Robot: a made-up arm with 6 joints.
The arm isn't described. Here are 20 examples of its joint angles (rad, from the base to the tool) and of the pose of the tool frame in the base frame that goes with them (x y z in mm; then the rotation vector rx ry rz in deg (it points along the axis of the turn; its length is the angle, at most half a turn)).
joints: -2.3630 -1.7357 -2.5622 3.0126 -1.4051 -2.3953
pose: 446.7 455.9 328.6 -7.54 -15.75 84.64
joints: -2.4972 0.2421 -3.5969 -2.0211 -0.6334 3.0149
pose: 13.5 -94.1 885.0 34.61 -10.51 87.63
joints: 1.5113 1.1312 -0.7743 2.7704 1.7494 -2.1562
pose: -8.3 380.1 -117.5 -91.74 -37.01 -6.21
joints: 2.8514 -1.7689 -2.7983 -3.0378 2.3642 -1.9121
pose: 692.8 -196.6 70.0 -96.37 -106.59 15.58
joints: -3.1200 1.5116 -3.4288 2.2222 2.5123 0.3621
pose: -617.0 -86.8 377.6 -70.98 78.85 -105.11
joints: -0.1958 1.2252 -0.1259 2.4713 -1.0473 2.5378
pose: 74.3 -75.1 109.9 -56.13 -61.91 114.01
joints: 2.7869 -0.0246 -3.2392 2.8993 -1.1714 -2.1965
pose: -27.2 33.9 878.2 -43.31 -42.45 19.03
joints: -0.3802 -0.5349 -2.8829 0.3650 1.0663 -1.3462
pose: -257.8 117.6 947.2 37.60 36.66 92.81
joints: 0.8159 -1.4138 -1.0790 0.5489 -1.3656 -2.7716
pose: -171.7 -248.3 647.1 38.55 -36.03 80.66
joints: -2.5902 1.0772 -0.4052 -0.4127 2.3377 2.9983
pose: -147.2 -45.5 65.0 -2.04 -22.53 -137.62
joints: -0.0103 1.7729 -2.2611 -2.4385 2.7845 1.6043
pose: 604.0 -59.1 -131.4 6.36 -17.27 53.82
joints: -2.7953 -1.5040 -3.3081 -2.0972 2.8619 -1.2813
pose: 569.7 277.0 149.5 -33.42 -89.09 40.82
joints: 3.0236 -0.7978 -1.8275 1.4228 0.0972 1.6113
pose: 89.7 40.5 908.7 -44.50 -7.65 162.81
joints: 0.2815 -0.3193 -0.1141 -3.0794 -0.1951 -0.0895
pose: 114.0 37.7 212.3 -25.82 164.47 3.51
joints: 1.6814 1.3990 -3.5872 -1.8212 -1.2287 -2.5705
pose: -153.6 581.0 410.9 -73.49 -58.79 52.23
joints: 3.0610 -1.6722 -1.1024 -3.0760 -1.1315 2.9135
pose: 246.1 -26.1 514.8 7.87 -85.61 -10.41
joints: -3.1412 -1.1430 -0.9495 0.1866 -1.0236 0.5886
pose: 113.0 17.8 723.0 -9.41 1.30 39.12
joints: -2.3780 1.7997 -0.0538 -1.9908 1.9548 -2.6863
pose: -37.4 81.2 -4.6 40.62 -117.75 -55.66
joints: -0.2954 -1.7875 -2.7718 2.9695 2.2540 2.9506
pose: -694.8 228.7 67.4 -171.05 15.17 -48.59
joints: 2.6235 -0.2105 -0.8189 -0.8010 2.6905 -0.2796
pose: -185.5 177.0 438.0 22.89 74.95 9.98
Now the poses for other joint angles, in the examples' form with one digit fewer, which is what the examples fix.
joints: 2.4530 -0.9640 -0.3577 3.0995 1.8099 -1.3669
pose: -108 84 533 0.3 -2.5 62.8
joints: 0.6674 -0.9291 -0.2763 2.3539 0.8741 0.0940
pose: 130 121 407 -61.7 42.6 29.5
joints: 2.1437 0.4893 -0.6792 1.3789 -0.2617 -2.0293
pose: -153 376 124 32.5 172.8 31.0
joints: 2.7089 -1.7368 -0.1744 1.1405 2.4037 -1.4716
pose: 46 -116 345 103.8 -87.5 66.8
